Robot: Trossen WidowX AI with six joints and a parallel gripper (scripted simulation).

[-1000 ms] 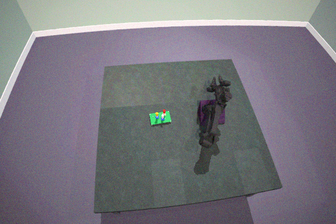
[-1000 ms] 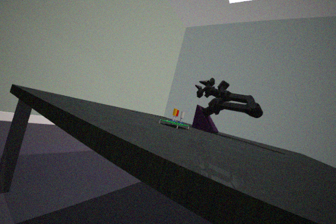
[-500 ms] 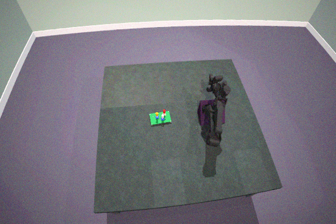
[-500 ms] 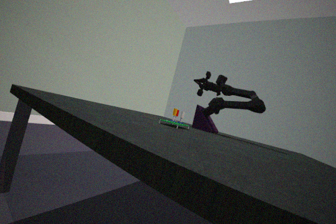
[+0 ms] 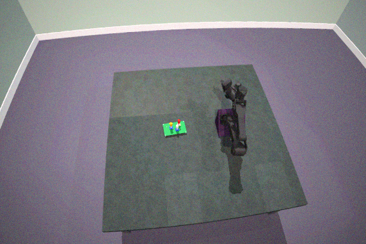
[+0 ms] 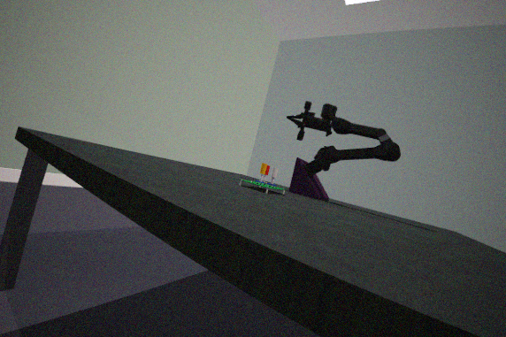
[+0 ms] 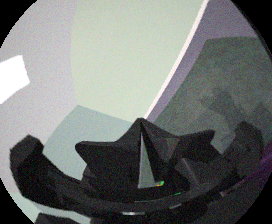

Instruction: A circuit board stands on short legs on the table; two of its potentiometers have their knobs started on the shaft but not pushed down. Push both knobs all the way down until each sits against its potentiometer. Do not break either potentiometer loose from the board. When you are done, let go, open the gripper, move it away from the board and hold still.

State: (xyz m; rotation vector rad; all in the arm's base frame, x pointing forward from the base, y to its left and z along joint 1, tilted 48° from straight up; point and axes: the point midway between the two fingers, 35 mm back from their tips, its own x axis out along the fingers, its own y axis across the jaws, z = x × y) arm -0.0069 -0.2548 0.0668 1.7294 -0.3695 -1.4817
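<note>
The red knob lies 300 mm ahead of my gripper tip, 90 mm to the left of it and 280 mm below it. The rest, counted from my gripper tip: orange knob 360 mm ahead, 110 mm to the left, 280 mm below.
</note>
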